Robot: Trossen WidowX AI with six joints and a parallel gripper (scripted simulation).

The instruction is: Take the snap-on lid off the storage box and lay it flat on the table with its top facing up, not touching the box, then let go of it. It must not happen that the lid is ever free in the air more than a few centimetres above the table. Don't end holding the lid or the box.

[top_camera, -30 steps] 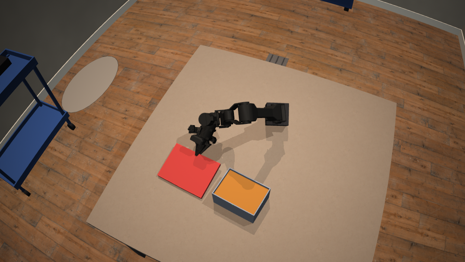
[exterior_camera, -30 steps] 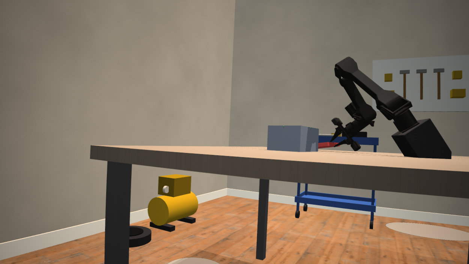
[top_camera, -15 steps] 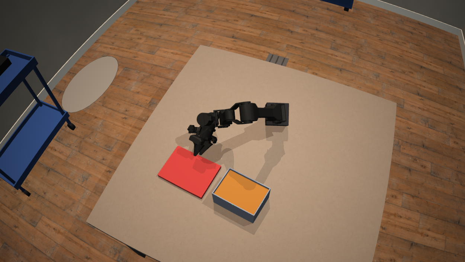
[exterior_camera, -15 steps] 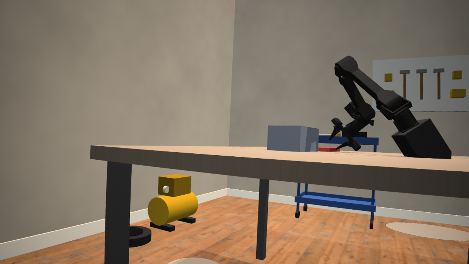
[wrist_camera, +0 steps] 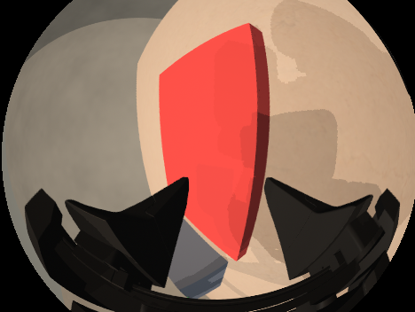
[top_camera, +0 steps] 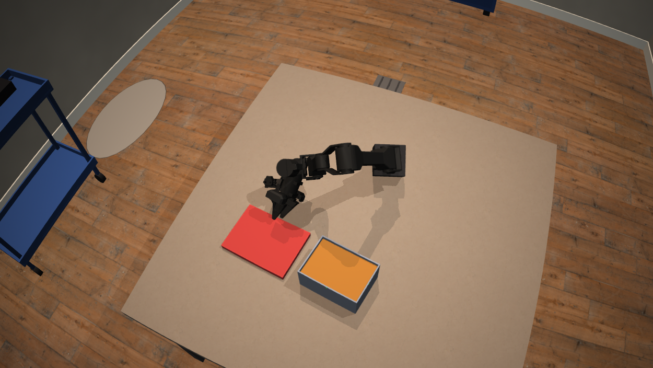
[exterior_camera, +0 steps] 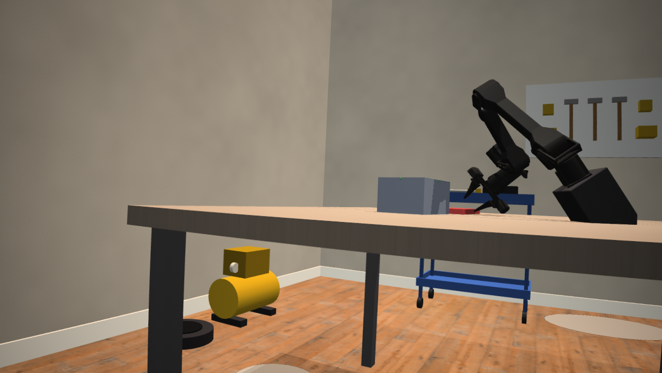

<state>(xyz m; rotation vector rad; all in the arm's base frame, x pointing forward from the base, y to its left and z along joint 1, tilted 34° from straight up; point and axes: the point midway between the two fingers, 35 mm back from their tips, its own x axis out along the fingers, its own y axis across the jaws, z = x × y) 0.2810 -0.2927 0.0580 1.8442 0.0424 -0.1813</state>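
The red lid is 110 mm ahead of my hand, 40 mm below it and 10 mm to the right of it. From my hand the other things lie so: storage box: 270 mm to the left, 140 mm ahead.
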